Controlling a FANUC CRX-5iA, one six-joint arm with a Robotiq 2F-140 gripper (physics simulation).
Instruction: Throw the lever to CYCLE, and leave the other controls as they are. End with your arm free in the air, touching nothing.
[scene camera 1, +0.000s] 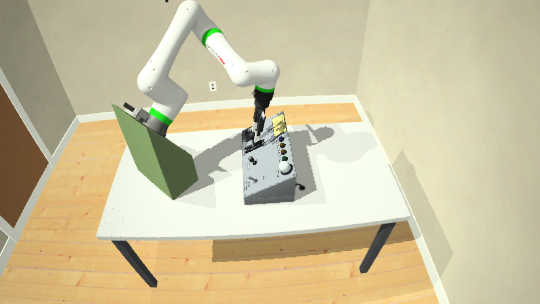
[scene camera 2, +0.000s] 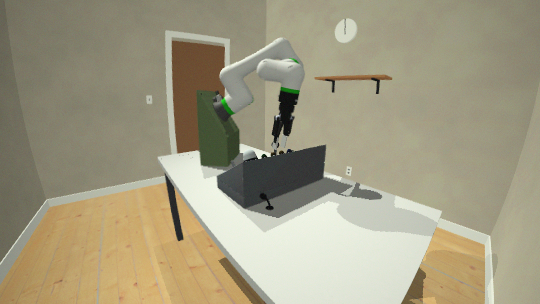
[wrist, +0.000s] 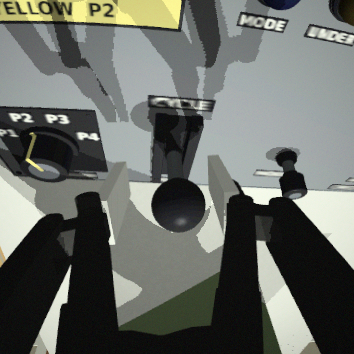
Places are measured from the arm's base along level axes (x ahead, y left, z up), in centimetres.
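Where they show: gripper, fingertip midpoint: (scene camera 1: 255, 136) (scene camera 2: 278, 148) (wrist: 167, 174); arm's base at its link origin: (scene camera 1: 152, 129) (scene camera 2: 219, 112).
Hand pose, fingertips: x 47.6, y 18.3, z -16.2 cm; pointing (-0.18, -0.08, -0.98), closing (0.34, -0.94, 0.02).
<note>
Each offset is from my fingertips to the top centre of the thing. "spot": to the spot under its first point. Level surfaces: height alone.
The grey control console (scene camera 1: 265, 172) (scene camera 2: 285, 172) stands on the white table {dz -16.6 cm} (scene camera 1: 350, 195) (scene camera 2: 340, 250). In the wrist view, a lever with a round black knob {dx -1.4, dy -1.1, dz +3.5 cm} (wrist: 178, 205) rises from a dark slot {spot: dx -0.8, dy +0.4, dz -5.3 cm} (wrist: 159, 150) below the CYCLE label {spot: dx +4.4, dy +0.0, dz -4.0 cm} (wrist: 181, 103). The knob shows at the slot's lower side, away from the label. My gripper (scene camera 1: 257, 140) (scene camera 2: 280, 146) (wrist: 167, 174) is partly open, pointing down over the console. Its fingers stand on both sides of the lever, with a visible gap each side of the knob. The lever's base is partly hidden in shadow.
A P1–P4 rotary knob {dx -4.3, dy +10.6, dz -3.1 cm} (wrist: 47, 155) is left of the slot, a small black toggle {dx +0.5, dy -13.0, dz -2.5 cm} (wrist: 290, 175) right. A yellow label {spot: dx +11.7, dy +9.2, dz +0.9 cm} (scene camera 1: 279, 125) (wrist: 100, 14), coloured buttons and a white dome {spot: dx +17.4, dy -25.0, dz +4.3 cm} (scene camera 1: 285, 167) are on the console. The green pedestal (scene camera 1: 160, 160) (scene camera 2: 212, 135) carries the arm.
</note>
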